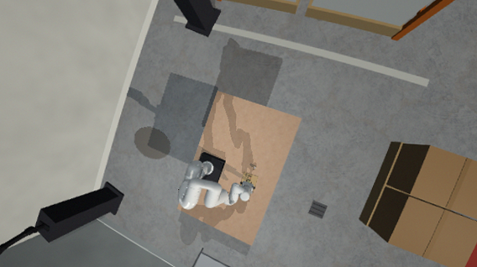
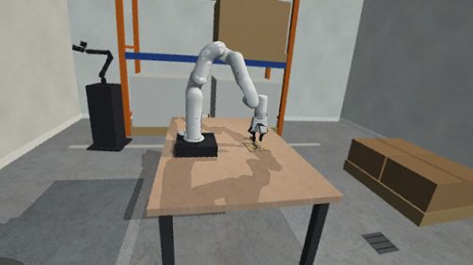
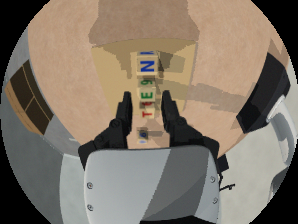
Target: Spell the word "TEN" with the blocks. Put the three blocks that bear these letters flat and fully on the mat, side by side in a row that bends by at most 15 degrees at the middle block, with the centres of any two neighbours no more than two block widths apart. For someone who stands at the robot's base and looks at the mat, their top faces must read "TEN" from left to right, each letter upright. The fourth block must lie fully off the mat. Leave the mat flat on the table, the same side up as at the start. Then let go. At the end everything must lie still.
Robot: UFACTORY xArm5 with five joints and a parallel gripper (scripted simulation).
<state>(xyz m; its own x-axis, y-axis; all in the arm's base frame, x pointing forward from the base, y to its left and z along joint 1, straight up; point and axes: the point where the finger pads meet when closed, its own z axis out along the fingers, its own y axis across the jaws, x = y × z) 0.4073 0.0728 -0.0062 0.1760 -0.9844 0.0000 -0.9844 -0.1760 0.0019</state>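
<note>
Right now the tan mat is 60 mm below my hand.
</note>
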